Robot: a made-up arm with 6 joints. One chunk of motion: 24 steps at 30 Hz.
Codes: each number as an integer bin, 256 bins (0 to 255) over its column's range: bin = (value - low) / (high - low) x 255, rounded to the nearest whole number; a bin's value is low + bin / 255 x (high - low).
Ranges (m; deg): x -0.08..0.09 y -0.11..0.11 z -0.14..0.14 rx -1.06..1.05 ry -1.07..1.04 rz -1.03..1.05
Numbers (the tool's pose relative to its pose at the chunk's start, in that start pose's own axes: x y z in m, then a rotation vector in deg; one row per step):
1: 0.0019 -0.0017 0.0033 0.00 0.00 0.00
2: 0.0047 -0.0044 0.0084 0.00 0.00 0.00
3: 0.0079 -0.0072 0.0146 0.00 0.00 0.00
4: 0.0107 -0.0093 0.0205 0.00 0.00 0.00
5: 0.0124 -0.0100 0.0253 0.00 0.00 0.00
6: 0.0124 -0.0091 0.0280 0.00 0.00 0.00
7: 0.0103 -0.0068 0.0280 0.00 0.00 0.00
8: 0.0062 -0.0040 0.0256 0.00 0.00 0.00
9: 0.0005 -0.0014 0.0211 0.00 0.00 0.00
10: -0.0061 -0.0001 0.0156 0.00 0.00 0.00
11: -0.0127 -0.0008 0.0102 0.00 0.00 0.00
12: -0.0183 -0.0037 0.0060 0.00 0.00 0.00
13: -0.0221 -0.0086 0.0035 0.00 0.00 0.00
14: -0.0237 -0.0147 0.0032 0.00 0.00 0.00
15: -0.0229 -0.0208 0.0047 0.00 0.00 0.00
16: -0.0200 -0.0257 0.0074 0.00 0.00 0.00
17: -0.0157 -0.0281 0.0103 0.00 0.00 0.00
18: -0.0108 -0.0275 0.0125 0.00 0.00 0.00
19: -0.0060 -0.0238 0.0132 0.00 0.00 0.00
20: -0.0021 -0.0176 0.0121 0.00 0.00 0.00
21: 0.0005 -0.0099 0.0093 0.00 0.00 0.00
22: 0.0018 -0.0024 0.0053 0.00 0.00 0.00
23: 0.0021 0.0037 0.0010 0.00 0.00 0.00
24: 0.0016 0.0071 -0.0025 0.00 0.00 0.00
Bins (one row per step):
1: 123 126 131 128 129 126
2: 127 122 135 128 129 126
3: 132 119 141 128 129 126
4: 136 117 146 128 129 126
5: 139 116 151 128 129 126
6: 139 117 153 128 129 126
7: 135 120 153 128 129 126
8: 129 123 151 128 129 126
9: 121 126 147 128 129 126
10: 111 127 142 128 129 126
11: 101 127 137 128 129 126
12: 93 123 133 128 129 126
13: 87 118 131 128 129 126
14: 84 110 130 128 129 126
15: 86 103 132 128 129 126
16: 90 98 134 128 129 126
17: 96 95 137 128 129 126
18: 104 96 139 128 129 126
19: 111 100 140 128 129 126
20: 117 107 139 128 129 126
21: 121 116 136 128 129 126
22: 123 125 132 128 129 126
23: 123 132 128 128 129 126
24: 122 136 125 128 129 126

